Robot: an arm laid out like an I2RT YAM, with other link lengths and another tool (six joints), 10 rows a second.
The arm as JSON. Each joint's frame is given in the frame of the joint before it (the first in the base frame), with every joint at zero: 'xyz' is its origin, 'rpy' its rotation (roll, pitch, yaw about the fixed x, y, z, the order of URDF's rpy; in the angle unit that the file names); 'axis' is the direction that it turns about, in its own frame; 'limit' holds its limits. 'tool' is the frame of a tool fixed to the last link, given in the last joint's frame.
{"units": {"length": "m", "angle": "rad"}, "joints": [
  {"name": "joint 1", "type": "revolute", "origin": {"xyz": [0.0, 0.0, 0.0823], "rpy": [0.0, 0.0, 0.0]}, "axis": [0.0, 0.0, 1.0], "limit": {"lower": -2.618, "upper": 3.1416}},
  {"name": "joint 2", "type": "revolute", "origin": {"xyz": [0.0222, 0.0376, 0.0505], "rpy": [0.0, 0.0, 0.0]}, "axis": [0.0, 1.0, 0.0], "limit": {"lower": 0.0, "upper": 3.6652}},
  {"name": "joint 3", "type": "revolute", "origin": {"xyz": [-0.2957, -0.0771, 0.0], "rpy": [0.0, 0.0, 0.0]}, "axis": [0.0, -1.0, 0.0], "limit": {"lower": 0.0, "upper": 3.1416}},
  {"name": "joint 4", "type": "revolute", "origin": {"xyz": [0.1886, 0.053, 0.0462], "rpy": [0.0, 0.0, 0.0]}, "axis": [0.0, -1.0, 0.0], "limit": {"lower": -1.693, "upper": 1.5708}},
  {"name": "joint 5", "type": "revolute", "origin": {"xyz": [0.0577, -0.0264, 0.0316], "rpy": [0.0, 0.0, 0.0]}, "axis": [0.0, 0.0, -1.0], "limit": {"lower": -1.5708, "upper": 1.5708}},
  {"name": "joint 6", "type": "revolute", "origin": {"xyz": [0.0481, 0.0, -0.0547], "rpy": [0.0, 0.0, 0.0]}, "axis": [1.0, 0.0, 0.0], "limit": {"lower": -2.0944, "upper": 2.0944}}
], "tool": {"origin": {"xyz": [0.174, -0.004, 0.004], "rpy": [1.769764, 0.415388, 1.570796]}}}
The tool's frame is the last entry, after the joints.
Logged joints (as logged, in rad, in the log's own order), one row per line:
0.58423, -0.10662, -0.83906, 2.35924, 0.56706, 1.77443
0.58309, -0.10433, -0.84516, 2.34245, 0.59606, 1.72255
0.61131, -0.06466, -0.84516, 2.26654, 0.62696, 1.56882
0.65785, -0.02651, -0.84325, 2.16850, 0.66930, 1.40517
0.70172, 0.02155, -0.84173, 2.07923, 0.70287, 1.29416
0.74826, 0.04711, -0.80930, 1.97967, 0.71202, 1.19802
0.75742, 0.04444, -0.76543, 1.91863, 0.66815, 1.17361
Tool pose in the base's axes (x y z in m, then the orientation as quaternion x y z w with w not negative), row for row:
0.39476, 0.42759, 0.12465, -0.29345, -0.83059, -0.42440, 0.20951
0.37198, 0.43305, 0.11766, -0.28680, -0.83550, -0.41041, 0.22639
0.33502, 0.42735, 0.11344, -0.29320, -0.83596, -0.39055, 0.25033
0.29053, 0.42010, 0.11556, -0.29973, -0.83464, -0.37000, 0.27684
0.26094, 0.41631, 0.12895, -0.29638, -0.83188, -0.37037, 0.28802
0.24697, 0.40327, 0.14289, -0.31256, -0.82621, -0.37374, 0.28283
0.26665, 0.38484, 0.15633, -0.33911, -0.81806, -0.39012, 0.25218
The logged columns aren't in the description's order. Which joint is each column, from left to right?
Columns, left to right: joint 6, joint 4, joint 5, joint 2, joint 1, joint 3.
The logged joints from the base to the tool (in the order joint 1, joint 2, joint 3, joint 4, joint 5, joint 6), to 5 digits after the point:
0.56706, 2.35924, 1.77443, -0.10662, -0.83906, 0.58423
0.59606, 2.34245, 1.72255, -0.10433, -0.84516, 0.58309
0.62696, 2.26654, 1.56882, -0.06466, -0.84516, 0.61131
0.66930, 2.16850, 1.40517, -0.02651, -0.84325, 0.65785
0.70287, 2.07923, 1.29416, 0.02155, -0.84173, 0.70172
0.71202, 1.97967, 1.19802, 0.04711, -0.80930, 0.74826
0.66815, 1.91863, 1.17361, 0.04444, -0.76543, 0.75742

